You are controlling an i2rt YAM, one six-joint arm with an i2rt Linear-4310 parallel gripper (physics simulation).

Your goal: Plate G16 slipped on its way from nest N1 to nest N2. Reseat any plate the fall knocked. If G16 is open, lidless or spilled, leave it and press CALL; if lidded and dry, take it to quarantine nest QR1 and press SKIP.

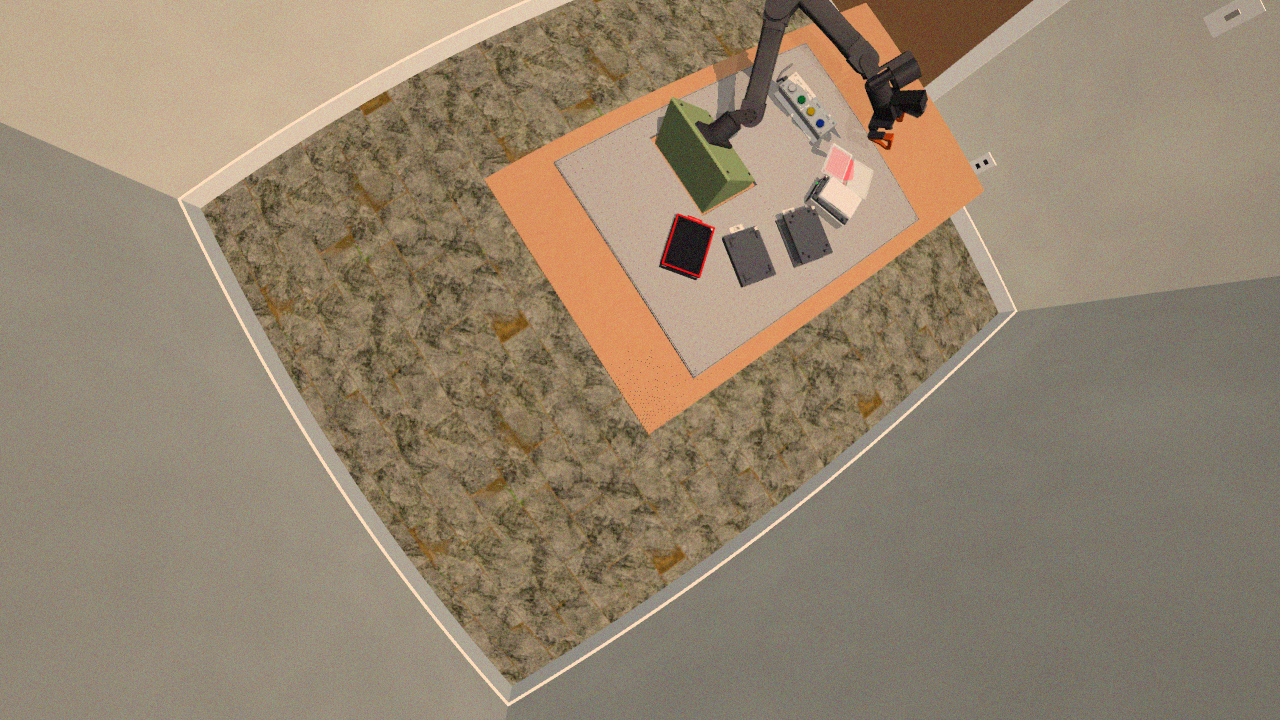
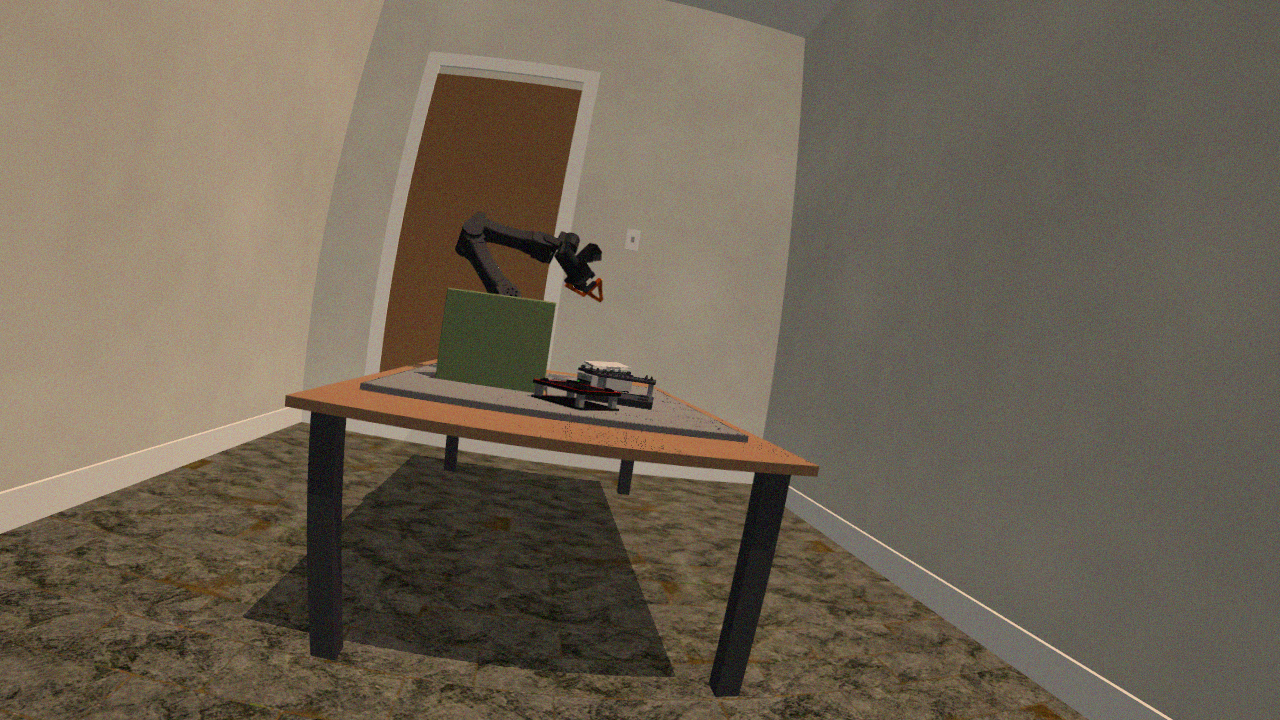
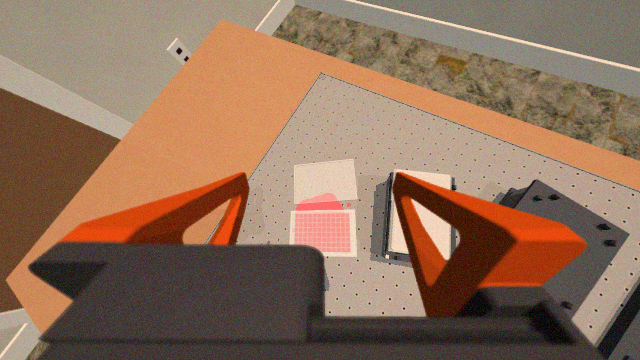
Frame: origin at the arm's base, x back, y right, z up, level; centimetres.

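Seen in the pictures: gripper, between the fingertips: [image 1: 894,135] [image 2: 593,298] [image 3: 320,180]; arm's base, origin of its link: [image 1: 713,136] [image 2: 492,330].
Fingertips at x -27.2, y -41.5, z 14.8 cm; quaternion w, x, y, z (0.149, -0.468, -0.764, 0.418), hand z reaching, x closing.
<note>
Offsets run from my fingertips to a thing's top centre. "spot": to the spot under its first point. Level surfaces: height alone.
A pink gridded plate {dx +4.1, dy -2.4, dz -26.6 cm} [image 1: 837,162] [image 3: 323,232] lies lidless on the grey board. A pale clear lid {dx -4.8, dy -7.4, dz -27.3 cm} [image 1: 861,177] [image 3: 325,175] lies off beside it, with a pink spill {spot: dx -0.7, dy -6.0, dz -27.3 cm} [image 3: 319,201] between them and a small drop. A white plate {dx -6.7, dy +9.9, dz -19.5 cm} [image 1: 840,198] [image 2: 606,365] [image 3: 437,179] is on a dark nest next to them; whether it sits level is unclear. Dark nests {spot: dx -7.0, dy +47.1, dz -26.2 cm} [image 1: 748,256] {spot: dx -10.8, dy +28.5, dz -22.4 cm} [image 1: 804,235] and a red-rimmed nest {dx +5.0, dy +62.6, dz -23.4 cm} [image 1: 707,251] stand further along. The button panel {dx +25.5, dy -1.8, dz -19.7 cm} [image 1: 805,105] has green, yellow and blue buttons. Labels are unreadable. My gripper [image 1: 883,140] [image 2: 586,288] [image 3: 320,180] is open and empty, high above the table.
A tall green block [image 1: 698,156] [image 2: 494,338] stands on the grey board {dz -28.0 cm} [image 1: 617,197] beside the arm's base. The orange table {dz -29.3 cm} [image 1: 572,241] surrounds the board. A wall with a socket [image 1: 983,162] lies beyond the table's far end.
</note>
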